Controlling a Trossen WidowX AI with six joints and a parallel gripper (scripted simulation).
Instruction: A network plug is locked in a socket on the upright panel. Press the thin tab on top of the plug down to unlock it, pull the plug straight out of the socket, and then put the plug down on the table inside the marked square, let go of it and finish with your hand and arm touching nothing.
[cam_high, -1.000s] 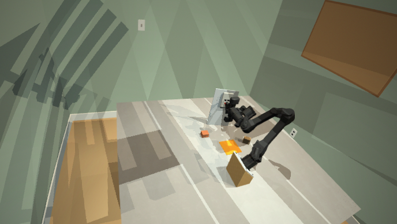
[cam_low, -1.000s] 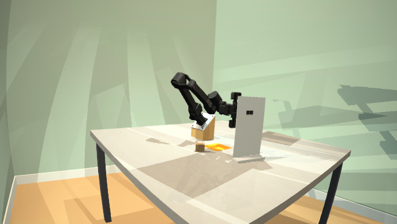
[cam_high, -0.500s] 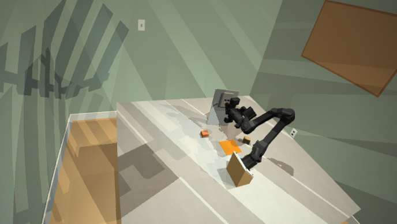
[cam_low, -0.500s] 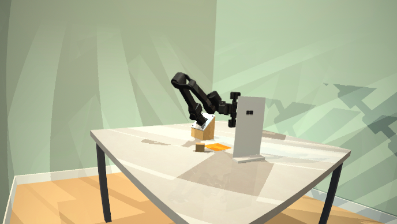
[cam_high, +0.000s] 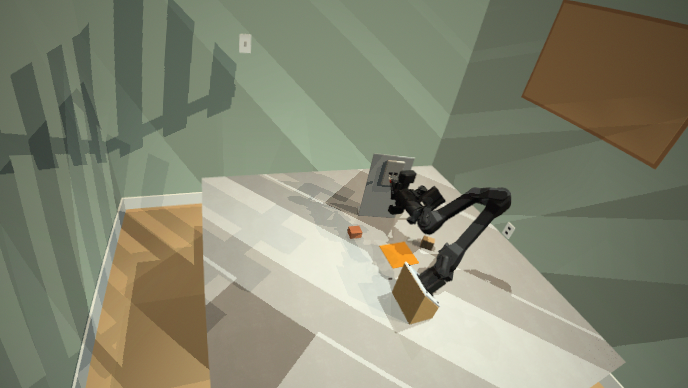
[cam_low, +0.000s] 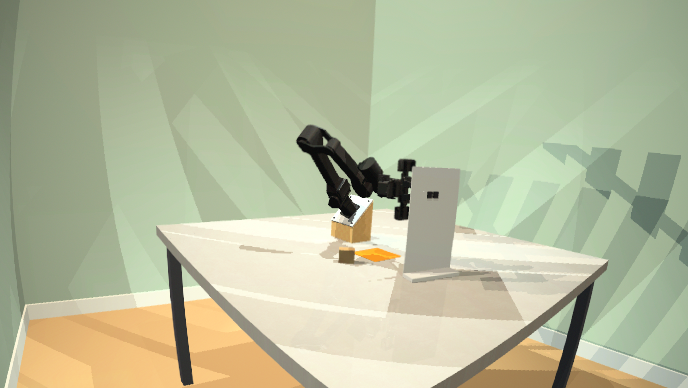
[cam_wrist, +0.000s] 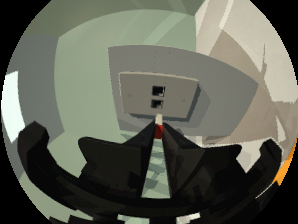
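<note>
Right now the orange marked square is 230 mm below my gripper tip, 180 mm behind it and 30 mm to the right of it. The rest, counted from my gripper tip: grey upright panel: 90 mm below, 60 mm ahead, 20 mm to the right; then red network plug: right at my gripper tip.
</note>
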